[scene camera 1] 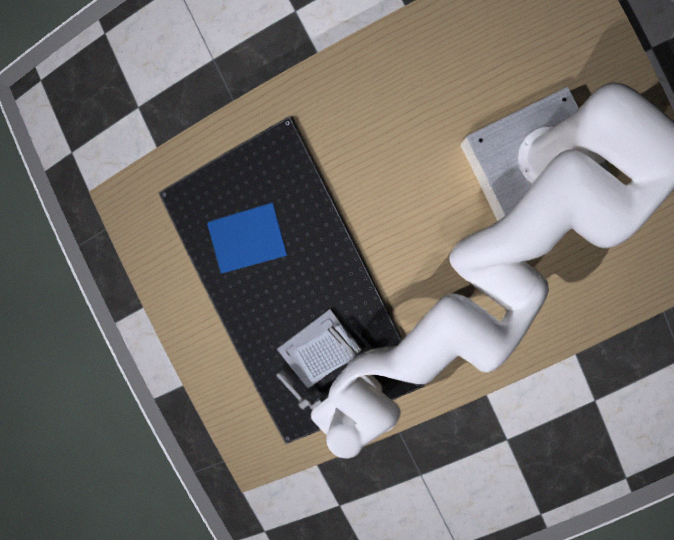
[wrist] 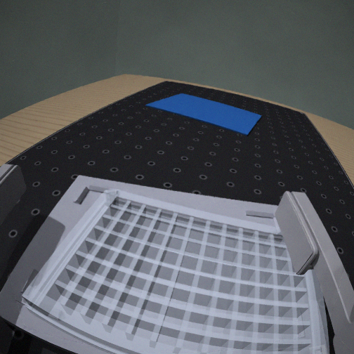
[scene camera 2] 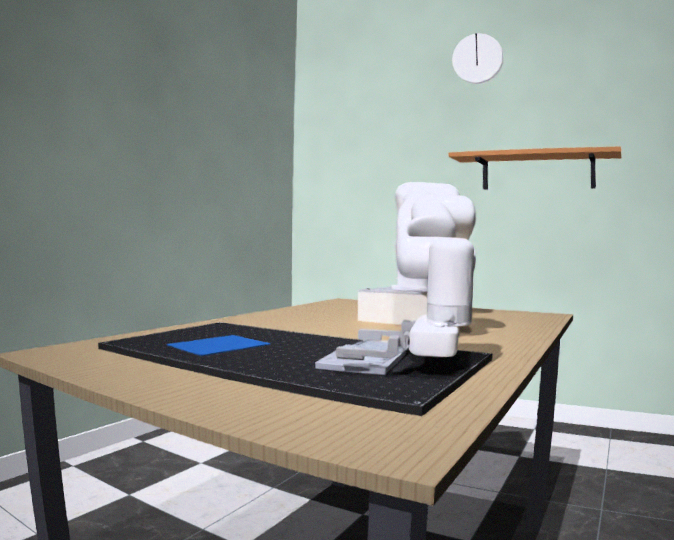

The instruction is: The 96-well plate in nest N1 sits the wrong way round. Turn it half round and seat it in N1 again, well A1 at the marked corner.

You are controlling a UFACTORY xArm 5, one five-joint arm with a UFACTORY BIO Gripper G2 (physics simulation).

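Note:
The pale 96-well plate (scene camera 1: 326,357) (wrist: 180,270) lies on the light grey nest N1 (scene camera 1: 309,333) (scene camera 2: 348,366) (wrist: 175,197). Raised corner pieces of the nest show beyond the plate's far edge in the wrist view. I cannot read well A1 or the marked corner, nor tell whether the plate is fully seated. My gripper (scene camera 1: 315,362) (scene camera 2: 351,344) (wrist: 155,210) is open and low over the nest. Its fingers stand wide apart, one towards each short end of the plate, with nothing gripped. The arm and fingers hide part of the plate in the second scene view.
The nest stands on a black perforated board (scene camera 1: 258,180) (scene camera 2: 292,365) (wrist: 125,160) on the wooden table (scene camera 1: 393,112) (scene camera 2: 253,419) (wrist: 30,122). A flat blue rectangle (scene camera 1: 246,237) (scene camera 2: 218,344) (wrist: 207,112) lies on the board, apart from the nest.

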